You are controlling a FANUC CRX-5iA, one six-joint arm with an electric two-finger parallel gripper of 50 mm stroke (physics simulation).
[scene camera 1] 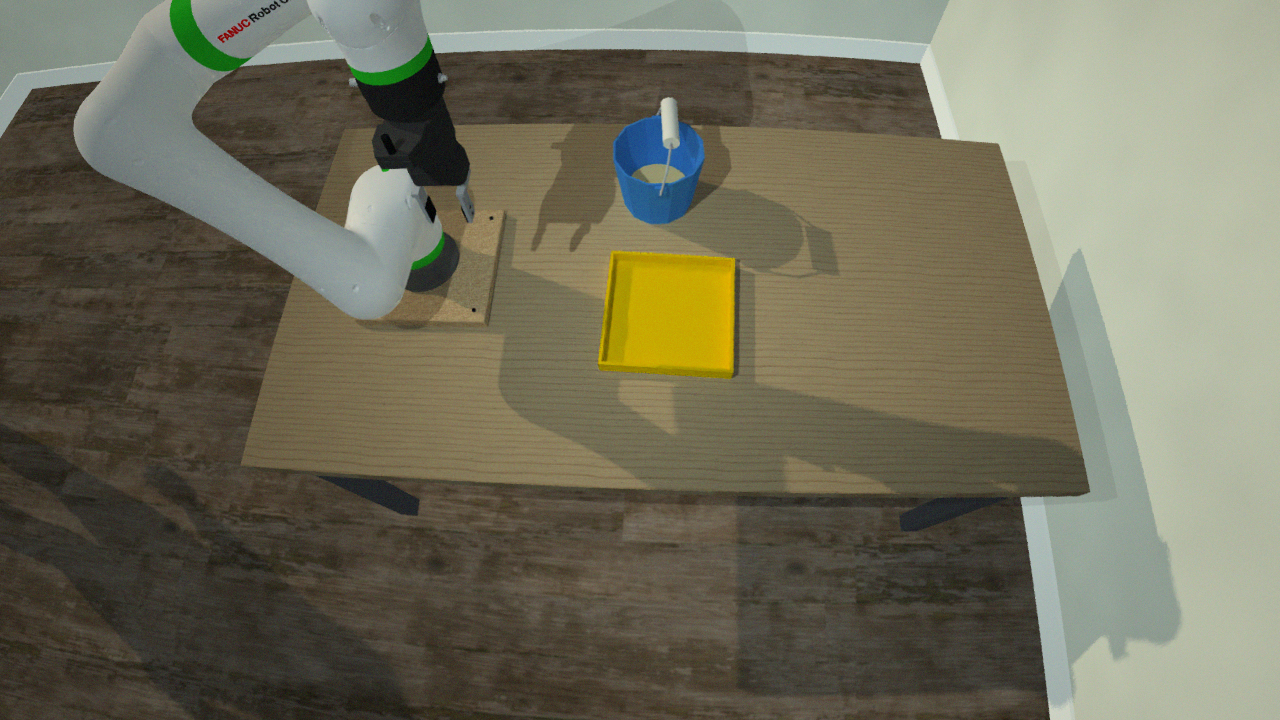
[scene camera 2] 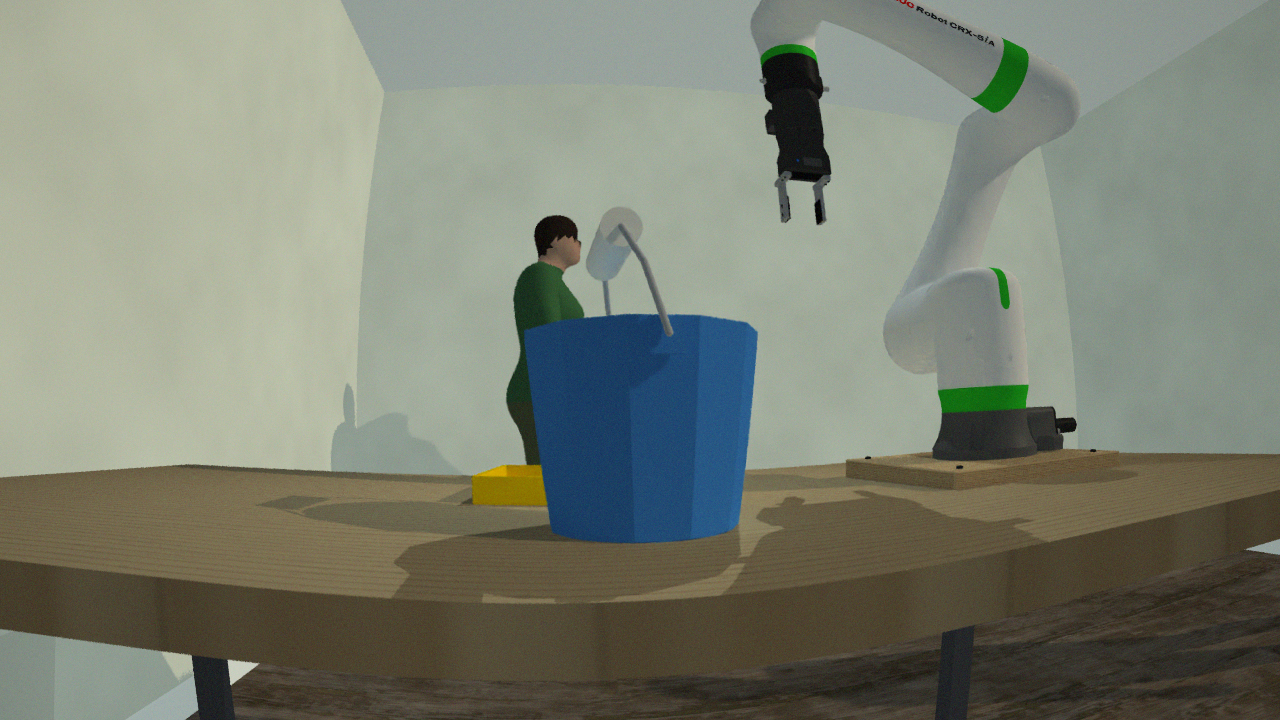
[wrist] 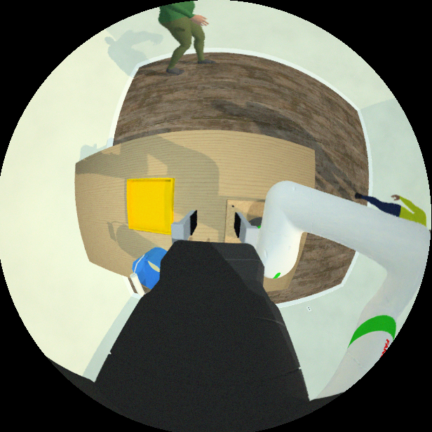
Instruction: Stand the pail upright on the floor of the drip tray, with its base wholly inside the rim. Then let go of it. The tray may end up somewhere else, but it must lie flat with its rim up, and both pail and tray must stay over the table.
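Frame: origin at the arm's base, x right, y ahead, z up, level; millimetres.
Seen in the pictures: gripper, fingertip midpoint: (scene camera 1: 451, 217) (scene camera 2: 803, 221); arm's base at its link origin: (scene camera 1: 424, 261) (scene camera 2: 984, 455).
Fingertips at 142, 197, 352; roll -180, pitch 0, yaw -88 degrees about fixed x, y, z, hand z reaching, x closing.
Note:
Pixels of each thing's top centre, then the offset from my fingertips to it, as dx, dy, dz. Level surfaces: height alone.
- blue pail at its top centre: (scene camera 2: 637, 229) (scene camera 1: 658, 117) -346, +279, -136
- white grip at its top centre: (scene camera 2: 611, 228) (scene camera 1: 670, 116) -348, +300, -136
- yellow square drip tray at its top centre: (scene camera 2: 589, 469) (scene camera 1: 669, 308) -55, +317, -344
- table at its surface level: dz -374
A blue pail (scene camera 1: 657, 198) (scene camera 2: 640, 429) (wrist: 146, 267) stands upright on the table near its back edge in the first scene view. Its wire bail stands up, with a white grip (scene camera 1: 669, 123) (scene camera 2: 614, 243) (wrist: 137, 284) above the rim. A yellow square drip tray (scene camera 1: 673, 313) (scene camera 2: 506, 487) (wrist: 150, 205) lies flat, rim up, in front of the pail; the pail hides part of it in the second scene view. My gripper (scene camera 1: 447, 211) (scene camera 2: 802, 218) (wrist: 215, 218) is open and empty, high above the table, between the pail and the arm's base and apart from both pail and tray.
The arm's base stands on a wooden plate (scene camera 1: 474, 286) (scene camera 2: 904, 472) (wrist: 231, 211) at one end of the table (scene camera 1: 895, 268) (scene camera 2: 268, 555) (wrist: 105, 200). A person in green (scene camera 2: 541, 304) (wrist: 184, 37) stands beyond the table. Another person (wrist: 395, 207) shows at the right of the wrist view.

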